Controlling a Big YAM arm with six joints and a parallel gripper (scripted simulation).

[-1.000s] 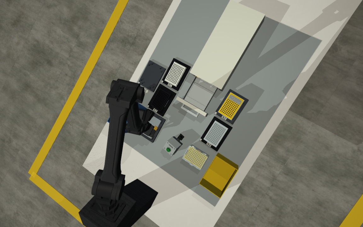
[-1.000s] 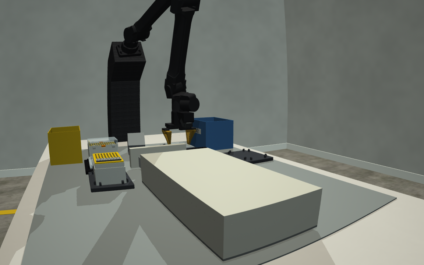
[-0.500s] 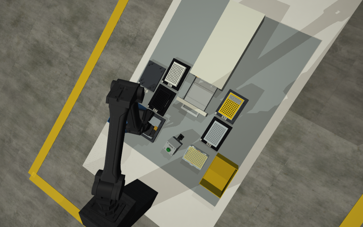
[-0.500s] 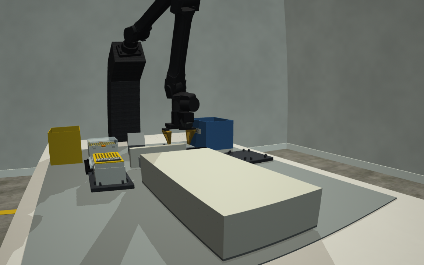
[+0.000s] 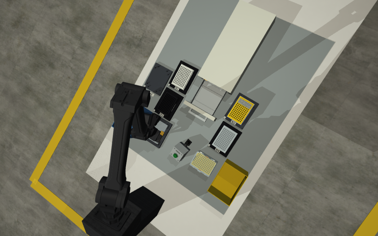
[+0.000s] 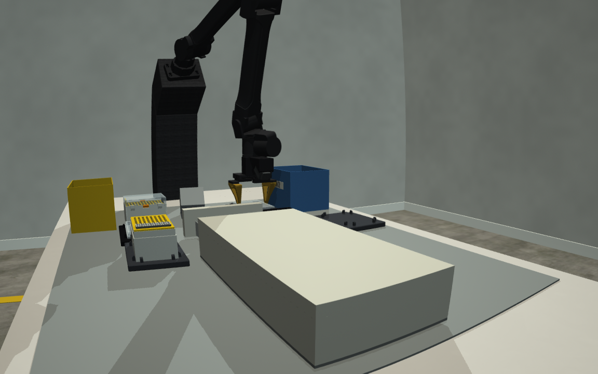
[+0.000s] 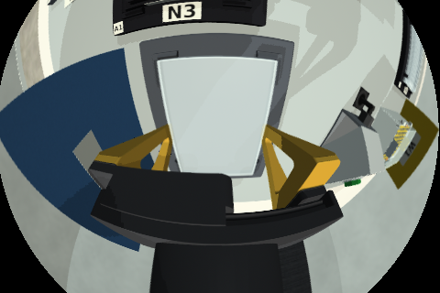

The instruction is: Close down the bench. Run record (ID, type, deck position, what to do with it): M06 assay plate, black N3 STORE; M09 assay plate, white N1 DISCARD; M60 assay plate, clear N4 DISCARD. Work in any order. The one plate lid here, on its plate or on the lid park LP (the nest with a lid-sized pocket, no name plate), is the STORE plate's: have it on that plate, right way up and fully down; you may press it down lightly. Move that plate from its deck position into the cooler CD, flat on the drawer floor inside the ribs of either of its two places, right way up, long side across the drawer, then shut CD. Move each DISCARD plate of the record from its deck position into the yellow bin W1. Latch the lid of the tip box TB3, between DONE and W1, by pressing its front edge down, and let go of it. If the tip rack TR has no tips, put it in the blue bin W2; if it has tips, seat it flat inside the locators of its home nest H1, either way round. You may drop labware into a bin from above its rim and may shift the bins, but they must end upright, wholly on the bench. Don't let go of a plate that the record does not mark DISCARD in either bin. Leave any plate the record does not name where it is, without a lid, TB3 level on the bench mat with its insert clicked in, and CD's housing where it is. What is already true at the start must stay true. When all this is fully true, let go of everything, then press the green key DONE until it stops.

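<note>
Now: the clear plate lid right at my hand. The rest, counted from my hand: blue bin W2: 15 cm to the left, 2 cm ahead, 2 cm above; then black plate: 17 cm ahead, 1 cm to the right; then lid park LP: 2 cm below.
</note>
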